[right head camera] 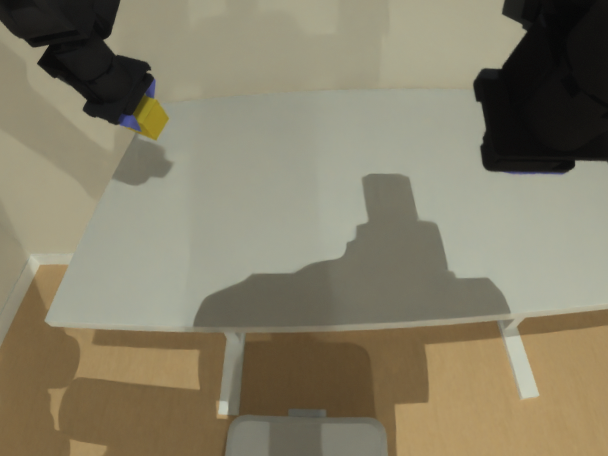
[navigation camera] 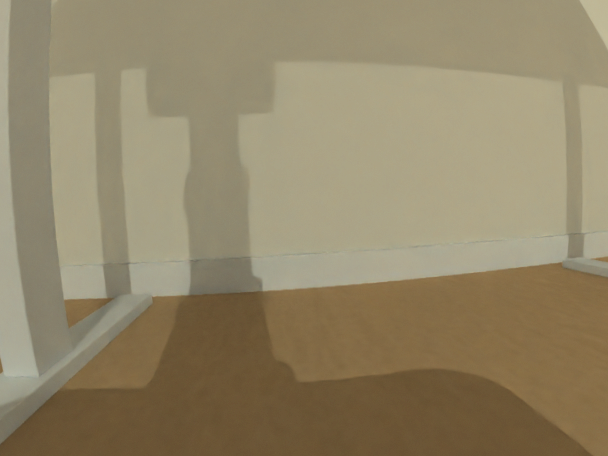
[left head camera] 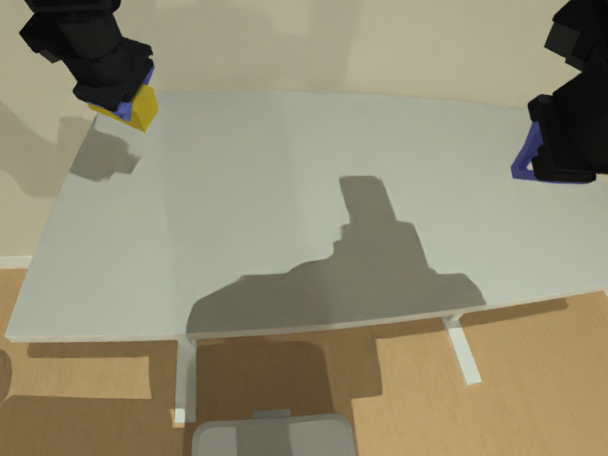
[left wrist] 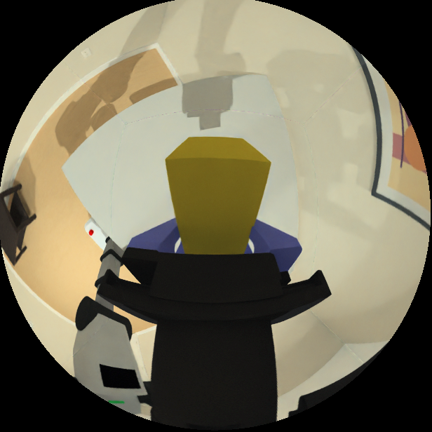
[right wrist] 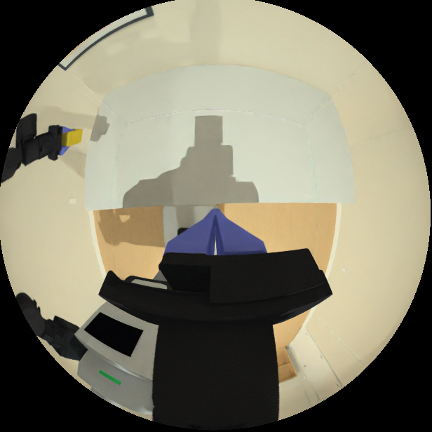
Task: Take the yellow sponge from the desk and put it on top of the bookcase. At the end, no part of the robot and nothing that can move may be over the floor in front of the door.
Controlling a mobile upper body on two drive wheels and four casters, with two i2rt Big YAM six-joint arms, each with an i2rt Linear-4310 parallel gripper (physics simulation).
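Places are measured from the left arm's base along level axes (x back, y right, z up), in centimetres.
Pixels of known places: left gripper, fingertip midpoint: (right head camera: 145, 119) (left head camera: 133, 108); right gripper, fingertip midpoint: (right head camera: 493, 163) (left head camera: 513, 172).
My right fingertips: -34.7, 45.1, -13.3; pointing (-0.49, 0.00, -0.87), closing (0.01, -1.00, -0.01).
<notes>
Behind a point stands the place of what it marks, as x, y, z.
The yellow sponge (left head camera: 145, 107) {-56.2, 2.1, -20.2} (right head camera: 152, 120) {-56.4, 2.0, -20.7} (left wrist: 217, 200) (right wrist: 73, 137) is a block held in the air by my left gripper (left head camera: 138, 95) {-59.0, -0.8, -21.9} (right head camera: 142, 106) {-59.0, -0.8, -21.9} (left wrist: 214, 213) (right wrist: 73, 135), which is shut on it. It is above the far left corner of the white desk (left head camera: 225, 150) {-79.2, 11.4, -46.0} (right head camera: 250, 150) {-80.3, 10.7, -46.0} (left wrist: 140, 145) (right wrist: 275, 165), and a shadow lies on the desk nearby. My right gripper (left head camera: 520, 172) {-34.7, 45.1, -13.3} (right wrist: 215, 213) is shut and empty, above the desk's right part. I cannot clearly identify the bookcase or the door in these views.
Desk legs (left head camera: 186, 380) (right head camera: 232, 372) (navigation camera: 30, 200) {-70.1, -8.9, -116.4} stand near my base (left head camera: 275, 440) {-24.7, 23.0, -115.0} (right head camera: 310, 440) {-24.4, 24.0, -115.0}. A wall runs behind the desk, with a framed picture (left wrist: 376, 150). A dark chair-like object (left wrist: 15, 220) is at the left edge. A wooden unit with compartments (right wrist: 286, 367) shows low at the right.
</notes>
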